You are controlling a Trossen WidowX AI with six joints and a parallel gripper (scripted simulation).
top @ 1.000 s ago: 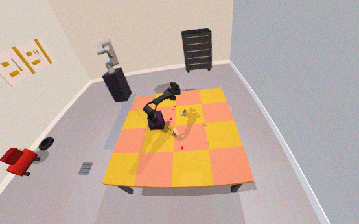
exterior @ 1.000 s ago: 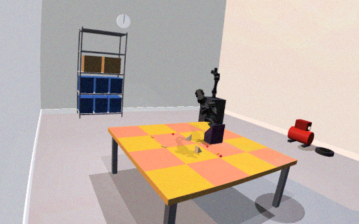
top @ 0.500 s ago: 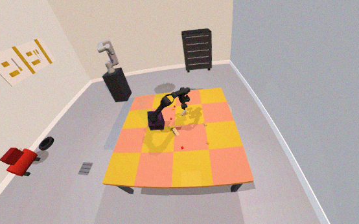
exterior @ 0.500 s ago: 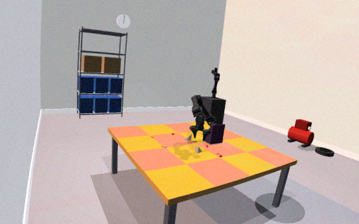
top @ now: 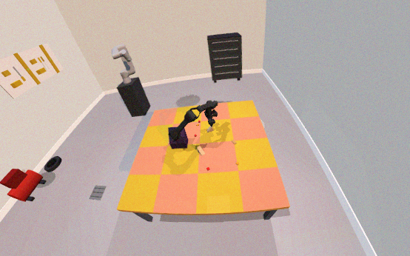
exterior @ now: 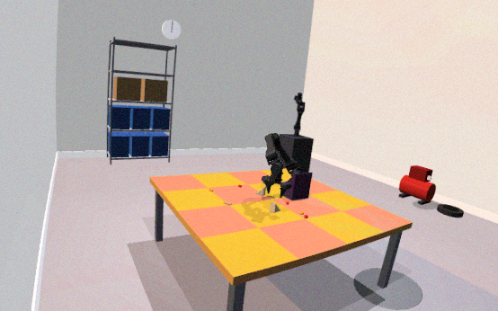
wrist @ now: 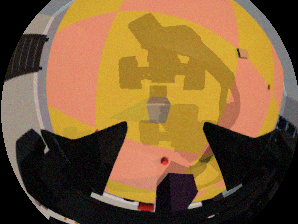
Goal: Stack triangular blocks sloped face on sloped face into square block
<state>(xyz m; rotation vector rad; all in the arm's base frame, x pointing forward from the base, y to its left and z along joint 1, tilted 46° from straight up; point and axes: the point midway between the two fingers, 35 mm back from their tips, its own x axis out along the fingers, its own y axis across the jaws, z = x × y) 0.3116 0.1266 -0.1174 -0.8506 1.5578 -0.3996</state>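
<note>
The triangular block is 8 cm below my gripper tip and 1 cm to the left of it.
</note>
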